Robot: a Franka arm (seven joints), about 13 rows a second.
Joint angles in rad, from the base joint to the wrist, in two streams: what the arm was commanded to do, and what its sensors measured. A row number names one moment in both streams.
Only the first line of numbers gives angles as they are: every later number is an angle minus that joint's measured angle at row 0.
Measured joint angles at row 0:
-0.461 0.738 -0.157 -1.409 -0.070 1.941 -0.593
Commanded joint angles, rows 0 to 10:
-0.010 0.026 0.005 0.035 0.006 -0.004 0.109
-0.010 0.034 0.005 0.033 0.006 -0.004 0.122
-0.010 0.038 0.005 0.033 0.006 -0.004 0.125
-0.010 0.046 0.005 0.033 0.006 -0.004 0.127
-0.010 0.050 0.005 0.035 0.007 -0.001 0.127
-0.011 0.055 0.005 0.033 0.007 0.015 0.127
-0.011 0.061 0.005 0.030 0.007 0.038 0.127
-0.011 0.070 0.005 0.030 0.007 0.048 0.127
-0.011 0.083 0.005 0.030 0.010 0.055 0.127
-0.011 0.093 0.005 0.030 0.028 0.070 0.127
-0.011 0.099 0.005 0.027 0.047 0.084 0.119
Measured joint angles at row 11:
-0.003 0.072 0.001 0.003 0.016 0.065 0.119
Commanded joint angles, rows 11 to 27:
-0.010 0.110 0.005 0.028 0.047 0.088 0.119
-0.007 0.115 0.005 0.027 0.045 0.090 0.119
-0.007 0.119 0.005 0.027 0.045 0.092 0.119
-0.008 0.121 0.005 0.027 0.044 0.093 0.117
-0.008 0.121 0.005 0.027 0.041 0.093 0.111
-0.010 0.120 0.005 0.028 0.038 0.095 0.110
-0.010 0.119 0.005 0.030 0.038 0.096 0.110
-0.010 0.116 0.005 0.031 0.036 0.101 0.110
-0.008 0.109 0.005 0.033 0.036 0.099 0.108
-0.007 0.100 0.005 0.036 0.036 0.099 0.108
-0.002 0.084 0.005 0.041 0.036 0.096 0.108
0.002 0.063 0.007 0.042 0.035 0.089 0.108
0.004 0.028 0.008 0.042 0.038 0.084 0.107
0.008 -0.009 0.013 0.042 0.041 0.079 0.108
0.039 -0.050 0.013 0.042 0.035 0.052 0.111
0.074 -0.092 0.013 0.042 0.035 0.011 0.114
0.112 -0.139 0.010 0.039 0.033 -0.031 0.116
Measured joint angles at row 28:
0.041 -0.034 0.017 0.071 0.031 0.041 0.115
